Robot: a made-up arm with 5 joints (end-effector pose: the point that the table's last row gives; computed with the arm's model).
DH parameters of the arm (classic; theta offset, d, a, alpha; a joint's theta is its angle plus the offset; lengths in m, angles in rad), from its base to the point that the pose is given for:
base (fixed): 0.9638 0 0.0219 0
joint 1: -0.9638 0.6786 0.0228 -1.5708
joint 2: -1.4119 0 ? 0
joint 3: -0.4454 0 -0.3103 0
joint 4: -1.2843 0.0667 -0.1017 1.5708
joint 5: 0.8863 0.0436 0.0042 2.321
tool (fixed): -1.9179 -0.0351 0 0
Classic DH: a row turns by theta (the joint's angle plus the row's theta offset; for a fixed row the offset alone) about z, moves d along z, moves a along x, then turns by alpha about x.
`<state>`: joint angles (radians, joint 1 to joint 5).
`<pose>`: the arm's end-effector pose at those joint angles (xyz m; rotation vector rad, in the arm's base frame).
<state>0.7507 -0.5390 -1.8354 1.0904 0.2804</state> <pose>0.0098 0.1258 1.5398 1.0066 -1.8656 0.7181</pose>
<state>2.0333 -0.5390 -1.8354 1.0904 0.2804</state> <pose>-0.0917 0.0461 1.5398 2.1875 -1.0157 1.3937</pose>
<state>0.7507 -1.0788 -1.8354 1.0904 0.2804</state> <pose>-0.3189 -0.1809 1.4425 1.1542 -2.4040 0.6166</pose>
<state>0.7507 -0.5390 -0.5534 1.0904 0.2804</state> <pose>0.1452 0.2521 1.0387 0.5754 -0.6176 0.7610</pose>
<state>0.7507 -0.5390 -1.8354 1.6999 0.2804</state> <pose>0.0384 0.1524 1.4648 0.8134 -1.2665 0.7684</pose>
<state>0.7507 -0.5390 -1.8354 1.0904 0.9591</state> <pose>0.0222 0.1142 1.5436 1.1467 -1.7297 -0.0774</pose>
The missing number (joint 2, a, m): 0.524
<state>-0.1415 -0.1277 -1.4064 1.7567 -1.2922</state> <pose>0.4313 0.0479 1.1938 0.9646 -0.2654 1.2892</pose>
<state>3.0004 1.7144 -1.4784 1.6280 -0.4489</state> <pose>-0.4386 -0.0106 0.1280 -1.4297 1.4446 2.2390</pose>
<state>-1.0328 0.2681 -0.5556 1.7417 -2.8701</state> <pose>0.2372 -0.2561 0.8078 2.3937 -1.0536 1.2952</pose>
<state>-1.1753 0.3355 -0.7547 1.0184 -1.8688</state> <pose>0.2762 -0.4127 0.8039 1.2388 -0.6221 0.7253</pose>
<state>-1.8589 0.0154 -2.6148 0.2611 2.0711</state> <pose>0.0064 -0.1513 1.6213 0.5210 2.1619 0.5100</pose>
